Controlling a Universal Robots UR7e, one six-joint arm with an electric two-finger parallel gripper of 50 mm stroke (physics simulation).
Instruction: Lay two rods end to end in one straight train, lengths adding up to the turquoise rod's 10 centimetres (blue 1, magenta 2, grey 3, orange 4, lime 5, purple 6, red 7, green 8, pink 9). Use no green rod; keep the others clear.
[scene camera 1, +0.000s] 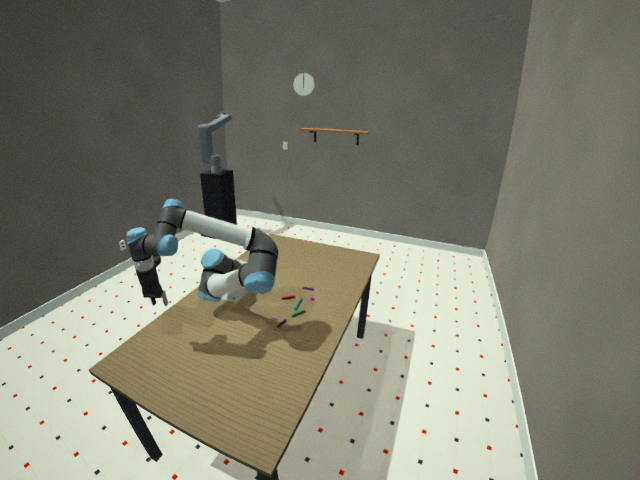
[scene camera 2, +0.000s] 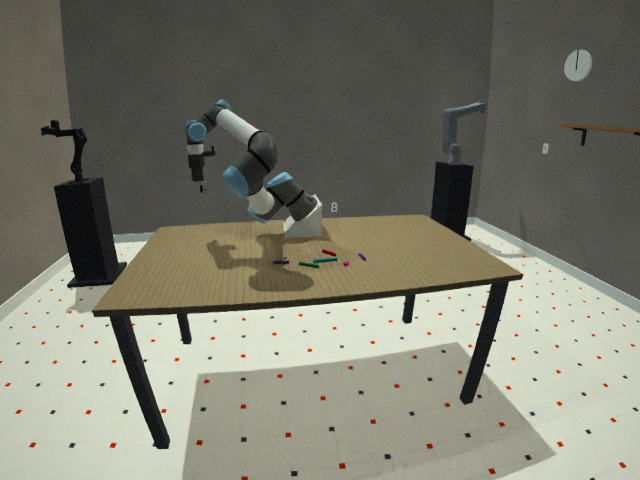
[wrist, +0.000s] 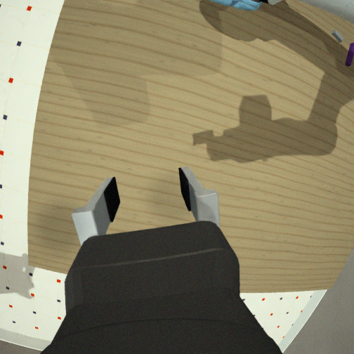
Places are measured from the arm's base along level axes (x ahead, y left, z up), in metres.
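Where they show: gripper, between the fingertips: (scene camera 1: 160, 304) (scene camera 2: 203, 193); arm's base, origin of its link: (scene camera 2: 306, 210).
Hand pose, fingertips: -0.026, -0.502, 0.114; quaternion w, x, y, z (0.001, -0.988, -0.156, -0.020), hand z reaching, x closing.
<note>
Each offset is from my fingertips to the centre of the thing, as dx, dy, dz. Level surfaces: height alone.
My gripper (scene camera 1: 159, 300) (scene camera 2: 202, 189) (wrist: 148, 185) is open and empty, high up and well away from the rods. The turquoise rod {+0.432, +0.492, -0.212} (scene camera 1: 298, 303) (scene camera 2: 325, 260) lies between the red rod {+0.359, +0.526, -0.212} (scene camera 1: 288, 297) (scene camera 2: 328, 252) and the green rod {+0.462, +0.418, -0.212} (scene camera 1: 298, 313) (scene camera 2: 309, 265), apart from both. The short magenta rod {+0.486, +0.561, -0.212} (scene camera 1: 312, 299) (scene camera 2: 346, 264) lies near one purple rod {+0.431, +0.650, -0.212} (scene camera 1: 308, 288) (scene camera 2: 362, 256). Another purple rod {+0.414, +0.318, -0.212} (scene camera 1: 281, 323) (scene camera 2: 281, 262) (wrist: 350, 54) lies near the small grey rod {+0.363, +0.342, -0.212} (scene camera 1: 274, 317) (scene camera 2: 284, 257) (wrist: 337, 36). No two rods are laid end to end.
The wooden table {dz -0.217} (scene camera 1: 217, 397) (scene camera 2: 413, 242) (wrist: 165, 90) carries the arm's white base (scene camera 2: 305, 225) behind the rods. The arm's shadow falls across the table and near the purple and grey rods. Black pedestals (scene camera 1: 219, 198) (scene camera 2: 85, 232) with other arms stand beyond the table.
</note>
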